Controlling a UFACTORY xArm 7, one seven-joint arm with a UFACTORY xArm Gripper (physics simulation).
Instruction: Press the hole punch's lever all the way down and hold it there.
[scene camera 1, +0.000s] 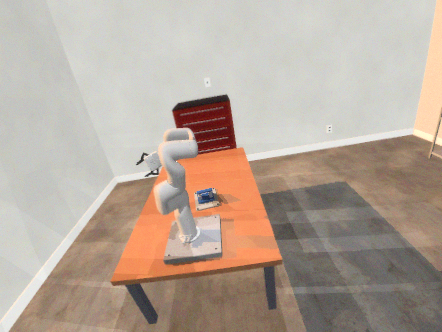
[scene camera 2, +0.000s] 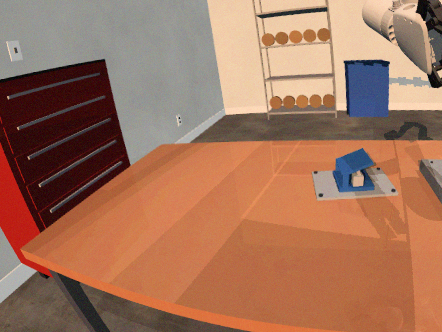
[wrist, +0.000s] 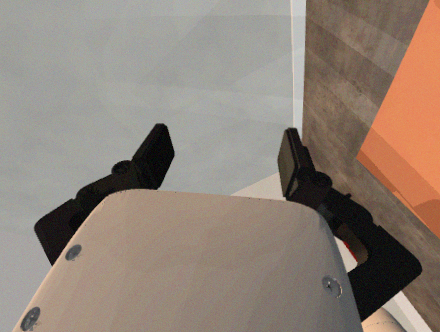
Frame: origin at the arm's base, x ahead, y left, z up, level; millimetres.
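Seen in the pictures: gripper, fingertip midpoint: (scene camera 1: 140, 170) (wrist: 224, 141); arm's base, origin of the base link: (scene camera 1: 190, 234).
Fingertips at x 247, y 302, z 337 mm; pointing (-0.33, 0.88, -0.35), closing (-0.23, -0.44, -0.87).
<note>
Offsets run from my fingertips to a thing's top centre. "*": to the spot under its first point. Level surfaces: height alone.
A blue hole punch {* dx +165, dy -335, dz -353 mm} (scene camera 1: 205, 196) (scene camera 2: 345, 181) is fixed on a light grey plate {dx +157, dy -338, dz -361 mm} (scene camera 1: 208, 206) (scene camera 2: 326, 191) on the orange table. Its blue lever {dx +157, dy -338, dz -280 mm} (scene camera 2: 356, 160) is raised and tilted in the scene camera 2 view. My gripper (scene camera 1: 141, 168) (wrist: 224, 141) is open and empty, with its two black fingers wide apart. It is beyond the table's left edge in the scene camera 1 view, well above and away from the hole punch. In the scene camera 2 view the gripper is partly cut off at the top right. The hole punch does not show in the wrist view.
The arm's grey base plate (scene camera 1: 210, 245) (scene camera 2: 433, 176) is on the orange table {dz -373 mm} (scene camera 1: 245, 220) (scene camera 2: 150, 200) (wrist: 410, 100), near the hole punch. A red drawer cabinet (scene camera 1: 231, 122) (scene camera 2: 70, 130) stands past the table. A shelf rack (scene camera 2: 334, 75) and a blue bin (scene camera 2: 367, 90) stand farther off.
</note>
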